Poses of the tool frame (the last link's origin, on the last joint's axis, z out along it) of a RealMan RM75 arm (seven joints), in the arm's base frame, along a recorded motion.
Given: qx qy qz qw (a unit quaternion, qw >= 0); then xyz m.
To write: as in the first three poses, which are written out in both.
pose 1, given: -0.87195 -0.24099 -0.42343 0.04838 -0.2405 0.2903 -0.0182
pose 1, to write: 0.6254 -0.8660 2.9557 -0.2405 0.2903 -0.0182
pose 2, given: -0.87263 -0.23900 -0.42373 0.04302 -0.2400 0.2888 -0.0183
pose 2, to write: 0.6258 -0.8634 2.9442 -0.2400 0.2888 -0.0183
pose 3, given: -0.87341 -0.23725 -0.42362 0.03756 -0.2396 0.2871 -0.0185
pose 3, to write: 0.6266 -0.8600 2.9326 -0.2396 0.2871 -0.0185
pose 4, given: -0.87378 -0.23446 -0.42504 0.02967 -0.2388 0.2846 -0.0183
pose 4, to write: 0.6288 -0.8582 2.9141 -0.2388 0.2846 -0.0183
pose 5, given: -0.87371 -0.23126 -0.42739 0.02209 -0.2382 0.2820 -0.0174
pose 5, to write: 0.6306 -0.8588 2.8956 -0.2382 0.2820 -0.0174
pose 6, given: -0.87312 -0.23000 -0.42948 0.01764 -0.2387 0.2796 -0.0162
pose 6, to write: 0.6343 -0.8604 2.8830 -0.2387 0.2796 -0.0162
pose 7, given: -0.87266 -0.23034 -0.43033 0.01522 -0.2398 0.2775 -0.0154
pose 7, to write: 0.6389 -0.8603 2.8752 -0.2398 0.2775 -0.0154
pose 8, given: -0.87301 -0.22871 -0.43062 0.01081 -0.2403 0.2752 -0.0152
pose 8, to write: 0.6394 -0.8584 2.8656 -0.2403 0.2752 -0.0152
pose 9, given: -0.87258 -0.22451 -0.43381 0.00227 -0.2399 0.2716 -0.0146
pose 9, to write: 0.6407 -0.8604 2.8446 -0.2399 0.2716 -0.0146
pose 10, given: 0.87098 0.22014 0.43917 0.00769 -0.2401 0.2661 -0.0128
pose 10, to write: 0.6463 -0.8658 2.8169 -0.2401 0.2661 -0.0128
